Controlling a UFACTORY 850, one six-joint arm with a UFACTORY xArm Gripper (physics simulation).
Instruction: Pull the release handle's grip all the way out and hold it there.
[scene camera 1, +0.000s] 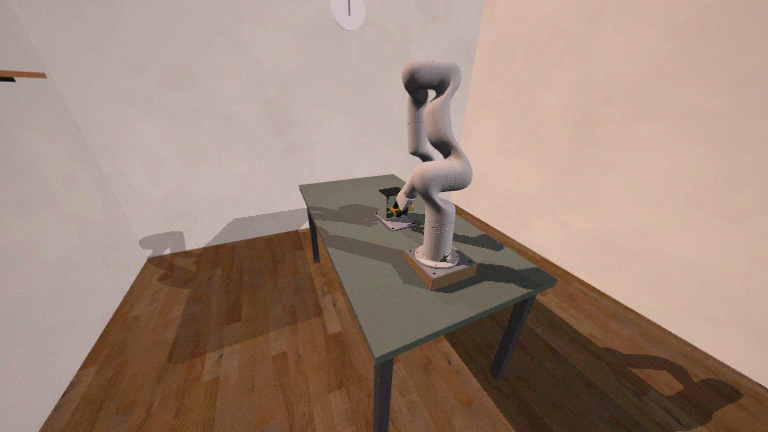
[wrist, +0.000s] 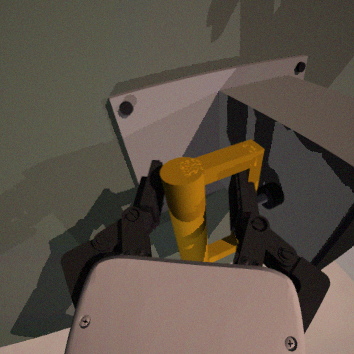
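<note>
The release handle (wrist: 186, 200) (scene camera 1: 409, 208) is orange, with a thick round grip joined by two arms to a back bar. The grip stands between the fingers of my gripper (wrist: 198, 175) (scene camera 1: 397, 208) in the wrist view. The left finger is close against the grip's left side; whether it touches is unclear. The right finger is inside the handle's opening, with a visible gap to the grip, so the gripper is partly open and not clamped. The grip's lower end is hidden behind the gripper body. A dark round rod end (wrist: 272, 195) shows behind the handle's back bar.
A grey housing (wrist: 310, 165) with a dark top (scene camera 1: 389, 191) stands right of the handle in the wrist view. Its light base plate (wrist: 160, 112) (scene camera 1: 393, 225) has dark bolts and lies on the green-grey table (scene camera 1: 354, 268). The arm's base block (scene camera 1: 453, 275) stands nearer the camera.
</note>
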